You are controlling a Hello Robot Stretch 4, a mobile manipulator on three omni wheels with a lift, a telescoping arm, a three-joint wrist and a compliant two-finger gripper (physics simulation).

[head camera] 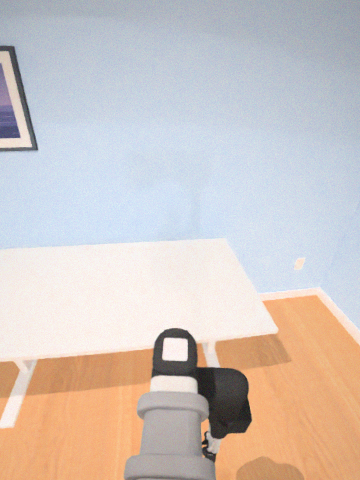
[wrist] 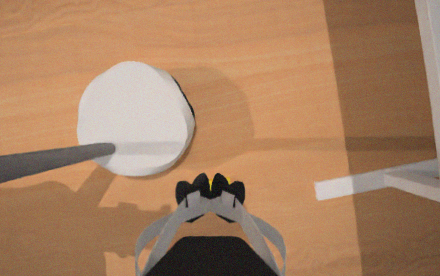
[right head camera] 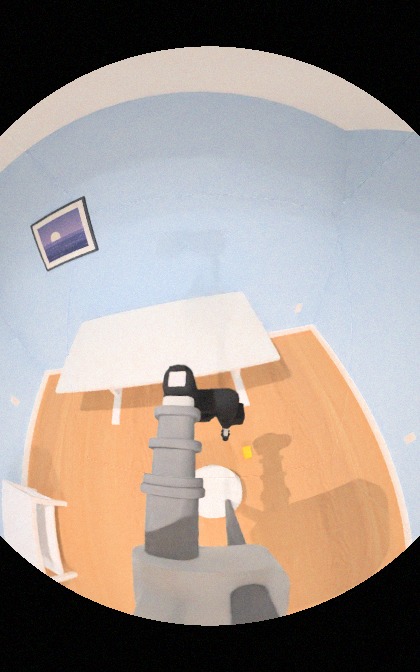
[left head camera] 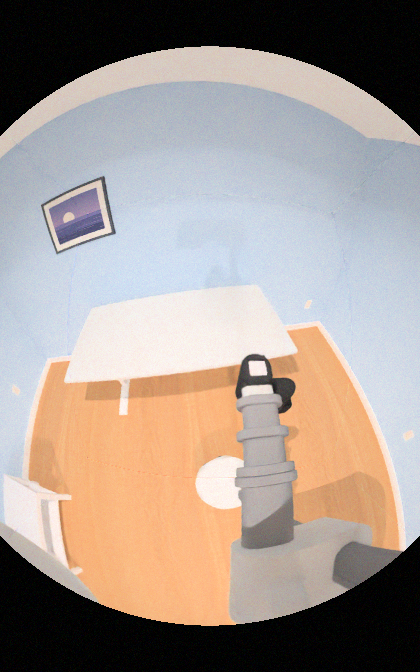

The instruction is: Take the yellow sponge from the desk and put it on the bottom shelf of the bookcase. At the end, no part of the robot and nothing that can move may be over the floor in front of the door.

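Pixels of known places: gripper, between the fingertips: [head camera: 208, 449] [wrist: 210, 188]; robot's base, origin of its link: [wrist: 145, 121].
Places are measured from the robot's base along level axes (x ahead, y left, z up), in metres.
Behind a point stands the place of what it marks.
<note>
The yellow sponge [right head camera: 247, 452] lies on the floor between the desk and the robot's base in the right head view; slivers of the sponge [wrist: 228, 180] {y -0.244, x 0.347, z 0.018 m} show behind the fingertips in the wrist view. My gripper [head camera: 210, 445] {y -0.087, x 0.272, z 0.835 m} [right head camera: 226, 435] [wrist: 210, 188] {y -0.087, x 0.272, z 0.835 m} is shut with its fingertips together and empty, pointing down above the floor in front of the desk, apart from the sponge. The white desk [head camera: 125, 290] {y 0.263, x 0.930, z 0.693 m} [left head camera: 175, 335] [right head camera: 160, 340] bears no sponge. A white piece of furniture [left head camera: 22, 505] [right head camera: 20, 512], perhaps the bookcase, is cut off at the lower left. The door does not show.
The white round base [left head camera: 215, 482] [right head camera: 218, 492] [wrist: 132, 110] {y 0.032, x 0.004, z 0.187 m} stands on the wooden floor below the arm [head camera: 172, 432] {y -0.001, x 0.179, z 1.253 m} [left head camera: 262, 450] [right head camera: 176, 455]. A desk leg [head camera: 15, 400] [left head camera: 124, 400] [right head camera: 116, 410] reaches the floor. Blue walls stand behind and at the right.
</note>
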